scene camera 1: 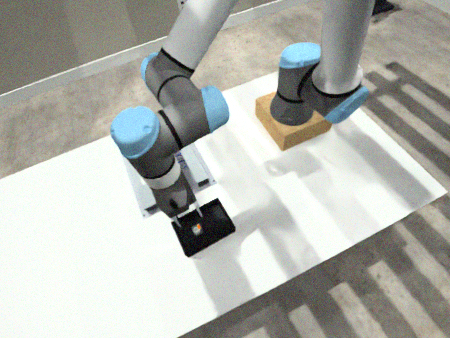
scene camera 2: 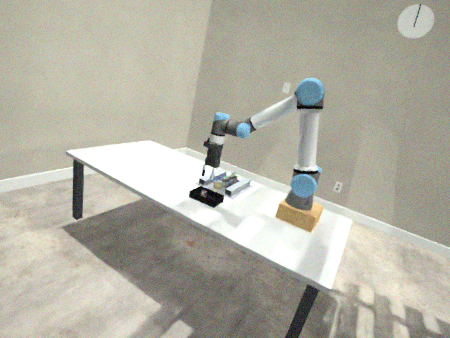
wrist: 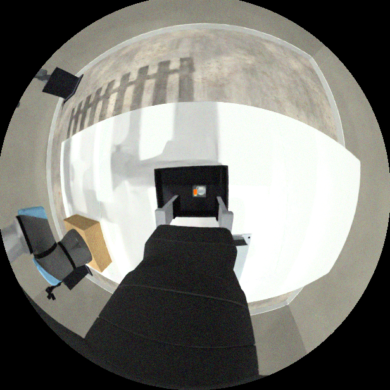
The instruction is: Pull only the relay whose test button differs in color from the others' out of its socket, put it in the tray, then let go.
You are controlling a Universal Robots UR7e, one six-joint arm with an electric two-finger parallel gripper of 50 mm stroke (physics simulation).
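Places are measured from the arm's base along level axes (x back, y right, z up), in millimetres.
Where they show: gripper, fingertip midpoint: (scene camera 1: 190,218) (scene camera 2: 206,177); arm's base, link origin: (scene camera 1: 291,110) (scene camera 2: 298,203).
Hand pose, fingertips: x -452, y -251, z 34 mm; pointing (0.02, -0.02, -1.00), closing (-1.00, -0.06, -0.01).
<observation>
Each offset is from my fingertips to the centre of the thing. Level surfaces: height alone.
A small relay @[dy -2, dx +2, dz -96 mm] (scene camera 1: 197,229) (scene camera 2: 204,193) (wrist: 200,191), light-coloured with an orange test button, lies inside the black tray @[dy +3, dx +20, dz -104 mm] (scene camera 1: 220,237) (scene camera 2: 212,199) (wrist: 191,173), apart from its walls. My gripper (scene camera 1: 190,221) (scene camera 2: 208,175) (wrist: 197,202) is open and empty. It hangs above the tray, on the side towards the socket panel, with the relay below the fingertips. The panel (scene camera 1: 201,169) (scene camera 2: 239,187) (wrist: 241,256) stands behind the tray. The arm hides much of it in scene camera 1, and other relays on it are too small and blurred to tell their button colours.
The robot's base stands on a wooden block (scene camera 1: 305,137) (scene camera 2: 298,215) (wrist: 101,245), off to one side of the tray on the white table @[dz -121 mm] (scene camera 1: 100,250) (scene camera 2: 125,165) (wrist: 290,200). The panel's raised grey rails are close to the tray.
</observation>
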